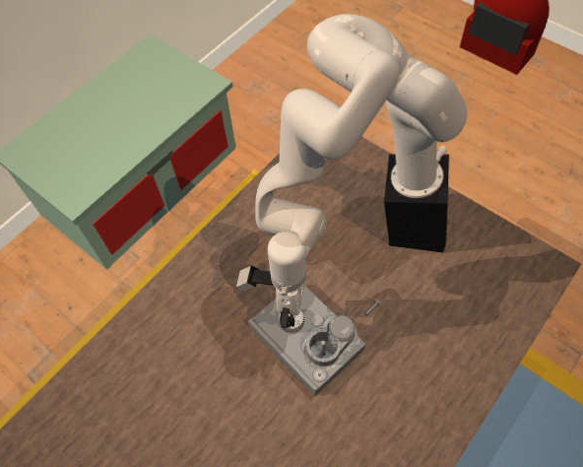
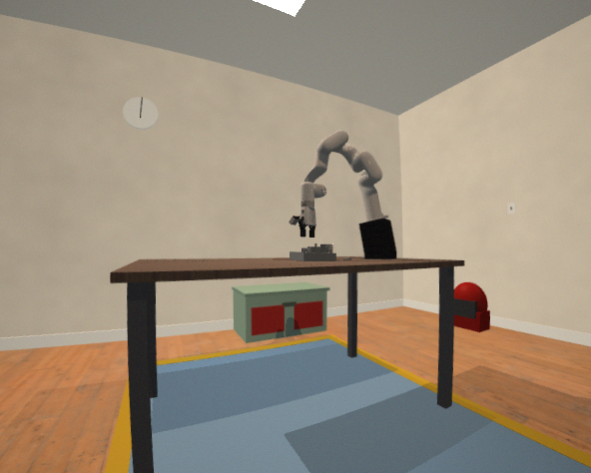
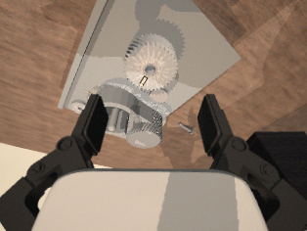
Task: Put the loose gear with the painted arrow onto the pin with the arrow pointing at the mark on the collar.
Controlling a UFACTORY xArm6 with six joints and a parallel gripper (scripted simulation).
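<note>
Right now my hand is 80 mm above the grey gear. Round my hand: bolt: 180 mm behind, 120 mm to the left, 130 mm below; then disc: 40 mm behind, 50 mm to the left, 90 mm below.
</note>
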